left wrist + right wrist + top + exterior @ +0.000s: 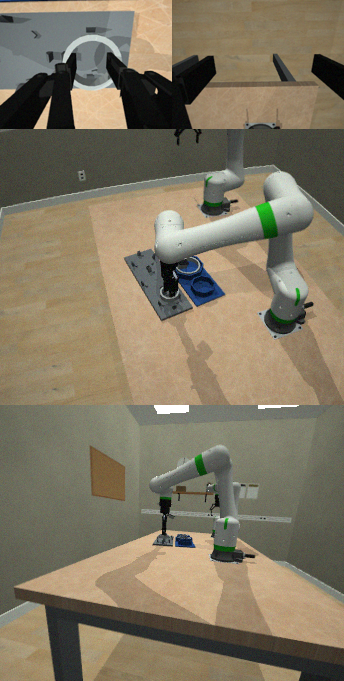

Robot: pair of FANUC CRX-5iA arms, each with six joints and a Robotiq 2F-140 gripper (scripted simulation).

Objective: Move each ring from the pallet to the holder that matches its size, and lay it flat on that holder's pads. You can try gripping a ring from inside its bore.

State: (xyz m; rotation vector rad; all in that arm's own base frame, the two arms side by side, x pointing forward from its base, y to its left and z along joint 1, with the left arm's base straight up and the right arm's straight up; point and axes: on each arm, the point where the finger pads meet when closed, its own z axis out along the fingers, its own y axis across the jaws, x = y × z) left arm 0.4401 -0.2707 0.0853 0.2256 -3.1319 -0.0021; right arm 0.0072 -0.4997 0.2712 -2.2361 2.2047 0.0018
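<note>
Right now the blue pallet is 19 cm to the right of my left hand, 14 cm behind it and 7 cm below it. Also, from my left hand: grey holder board (15 cm to the right, 8 cm below, 3 cm ahead); then small ring (2 cm below).
</note>
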